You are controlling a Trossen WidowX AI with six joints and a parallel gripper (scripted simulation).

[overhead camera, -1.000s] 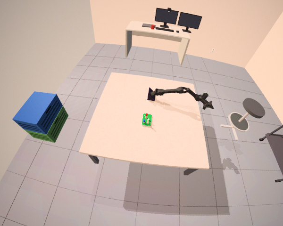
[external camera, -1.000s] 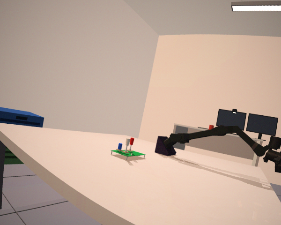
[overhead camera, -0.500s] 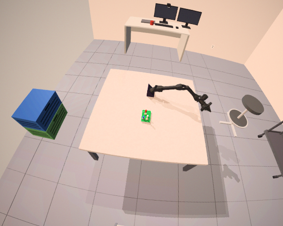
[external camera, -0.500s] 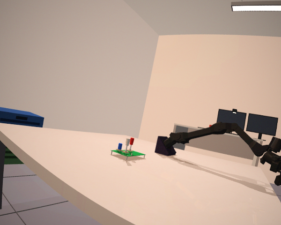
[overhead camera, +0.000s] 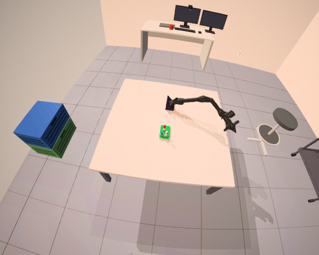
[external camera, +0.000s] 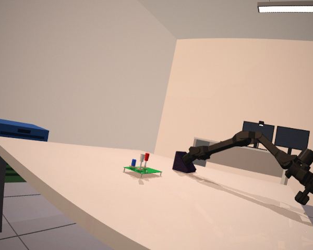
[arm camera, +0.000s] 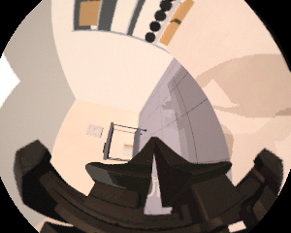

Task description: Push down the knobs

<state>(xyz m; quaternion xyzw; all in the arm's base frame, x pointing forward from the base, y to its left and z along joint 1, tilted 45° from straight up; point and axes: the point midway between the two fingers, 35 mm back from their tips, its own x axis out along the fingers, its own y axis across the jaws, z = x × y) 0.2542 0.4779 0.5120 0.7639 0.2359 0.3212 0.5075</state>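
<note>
My gripper tip is now 130 mm short of the white knob, 720 mm to the left of it and 10 mm above it. Round my gripper tip: red knob: 70 mm ahead, 750 mm to the right, 20 mm below.
</note>
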